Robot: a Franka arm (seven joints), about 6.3 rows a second.
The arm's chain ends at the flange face. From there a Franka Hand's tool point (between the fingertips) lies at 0.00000 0.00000 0.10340 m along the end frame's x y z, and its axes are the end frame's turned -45 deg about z.
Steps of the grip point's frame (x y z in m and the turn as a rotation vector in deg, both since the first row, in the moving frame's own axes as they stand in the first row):
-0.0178 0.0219 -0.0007 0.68 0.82 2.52
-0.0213 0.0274 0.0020 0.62 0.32 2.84
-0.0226 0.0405 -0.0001 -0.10 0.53 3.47
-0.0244 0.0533 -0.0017 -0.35 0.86 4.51
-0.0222 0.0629 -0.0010 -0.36 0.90 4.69
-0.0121 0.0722 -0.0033 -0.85 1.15 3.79
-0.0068 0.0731 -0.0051 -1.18 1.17 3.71
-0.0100 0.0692 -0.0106 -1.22 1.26 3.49
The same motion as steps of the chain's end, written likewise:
0.0027 0.0300 -0.0007 1.06 0.10 2.52
0.0047 0.0356 0.0020 0.66 -0.21 2.84
0.0118 0.0451 -0.0001 0.30 0.45 3.47
0.0189 0.0555 -0.0017 0.36 0.86 4.51
0.0271 0.0608 -0.0010 0.38 0.89 4.69
0.0399 0.0599 -0.0033 0.21 1.41 3.79
0.0439 0.0564 -0.0051 -0.01 1.66 3.71
0.0387 0.0560 -0.0106 0.03 1.75 3.49

